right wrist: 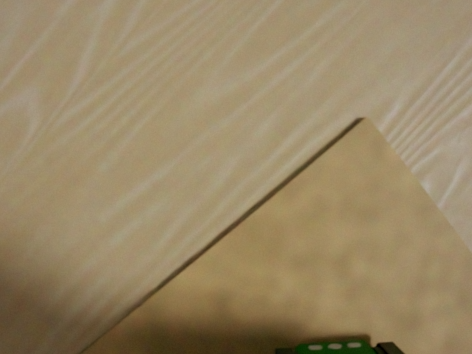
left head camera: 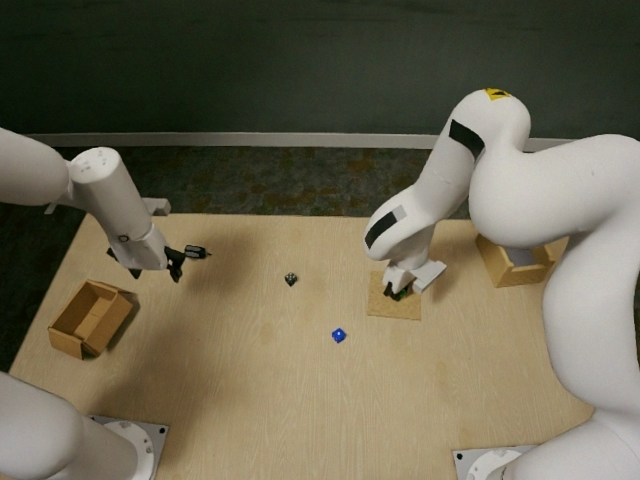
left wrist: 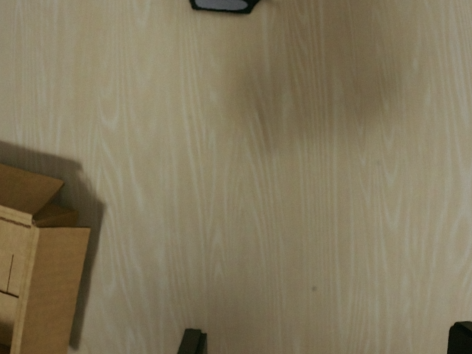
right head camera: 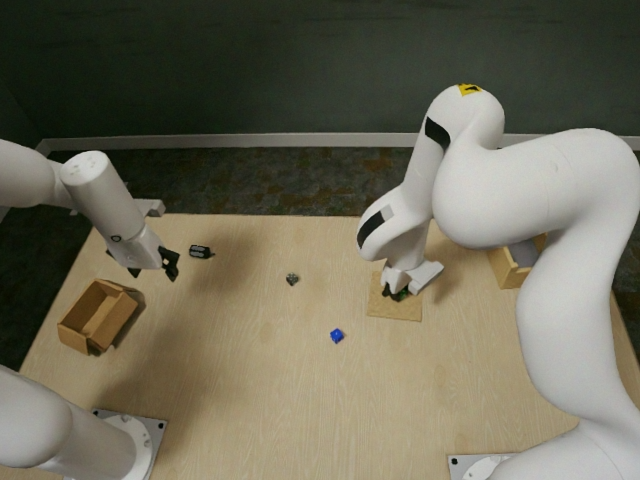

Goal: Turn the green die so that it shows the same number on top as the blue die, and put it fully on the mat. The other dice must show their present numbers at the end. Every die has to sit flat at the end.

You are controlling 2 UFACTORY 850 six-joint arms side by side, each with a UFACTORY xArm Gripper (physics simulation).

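Note:
The green die [left head camera: 403, 292] [right head camera: 403, 293] [right wrist: 334, 346] is between the fingers of my right gripper [left head camera: 397, 294] [right head camera: 395, 295] [right wrist: 335, 350], which is shut on it low over the mat [left head camera: 379, 310] [right head camera: 379, 310] [right wrist: 390, 220]. A row of three white pips shows on one side in the right wrist view; its top is hidden. I cannot tell whether it touches the mat. The blue die [left head camera: 338, 335] [right head camera: 336, 335] lies on the table, with a pale dot visible on top. A dark die [left head camera: 291, 279] [right head camera: 292, 279] lies farther back. My left gripper [left head camera: 156, 276] [right head camera: 153, 276] [left wrist: 326, 342] is open and empty above the table.
An open cardboard box [left head camera: 92, 320] [right head camera: 99, 317] [left wrist: 55, 285] stands at the left. A small black-and-grey object [left head camera: 195, 252] [right head camera: 200, 251] [left wrist: 221, 5] lies near the left gripper. A wooden box [left head camera: 516, 277] [right head camera: 511, 279] stands at the right, partly behind the right arm.

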